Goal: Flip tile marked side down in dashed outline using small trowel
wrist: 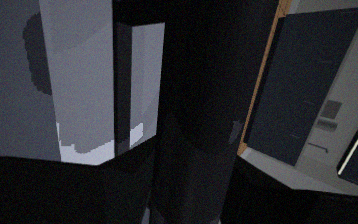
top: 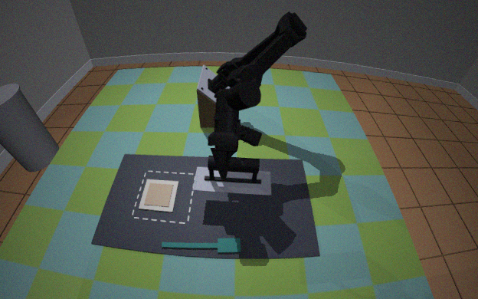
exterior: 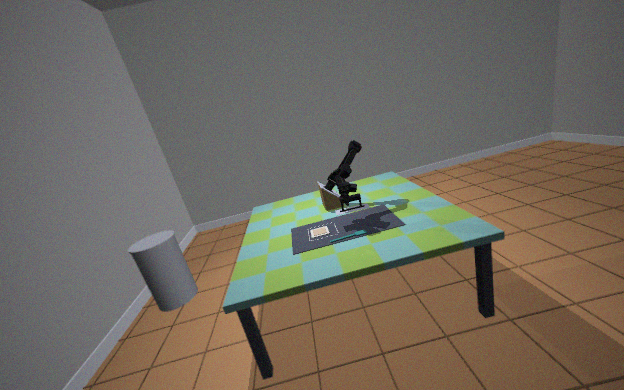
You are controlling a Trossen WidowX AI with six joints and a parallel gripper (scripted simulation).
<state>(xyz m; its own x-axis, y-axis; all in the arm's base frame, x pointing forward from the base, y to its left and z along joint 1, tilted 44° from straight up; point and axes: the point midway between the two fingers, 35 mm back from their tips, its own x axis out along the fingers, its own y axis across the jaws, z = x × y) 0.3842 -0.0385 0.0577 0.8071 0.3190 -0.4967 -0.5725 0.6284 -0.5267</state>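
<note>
My gripper tip is now 16 cm above the dark mat, 6 cm to the left of it and 2 cm past it. Round my gripper tip: tile: 20 cm to the right, 14 cm below, 4 cm behind; dark grey trowel: 3 cm behind, 1 cm below; teal flat tool: 13 cm below, 12 cm ahead, 5 cm to the right.
</note>
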